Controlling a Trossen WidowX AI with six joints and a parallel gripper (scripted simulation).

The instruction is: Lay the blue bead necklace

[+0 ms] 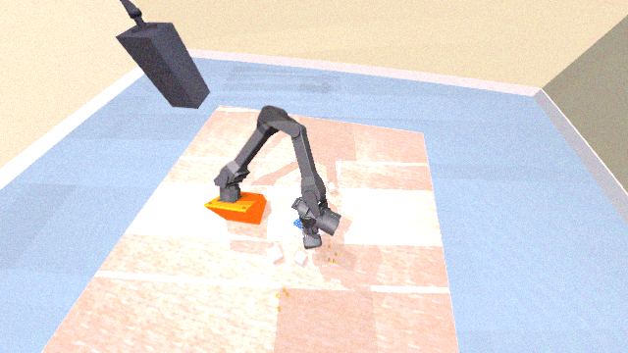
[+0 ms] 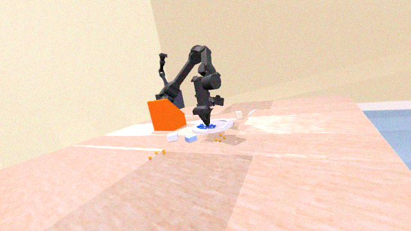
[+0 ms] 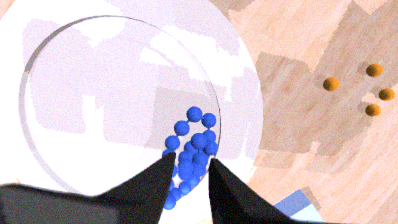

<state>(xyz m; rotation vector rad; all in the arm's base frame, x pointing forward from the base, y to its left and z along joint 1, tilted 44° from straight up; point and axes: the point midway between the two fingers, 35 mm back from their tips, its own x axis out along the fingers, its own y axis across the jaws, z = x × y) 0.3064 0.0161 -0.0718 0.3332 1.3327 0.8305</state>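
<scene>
The round white bead board lies 5 cm to the left of my gripper tip, 1 cm below it and 1 cm behind it. Round my gripper tip: white block 12 cm to the right, 11 cm behind, 1 cm below; then light blue cube 12 cm to the right, 2 cm behind, 1 cm below; then beige cube 19 cm to the left, 7 cm ahead, 1 cm below.
</scene>
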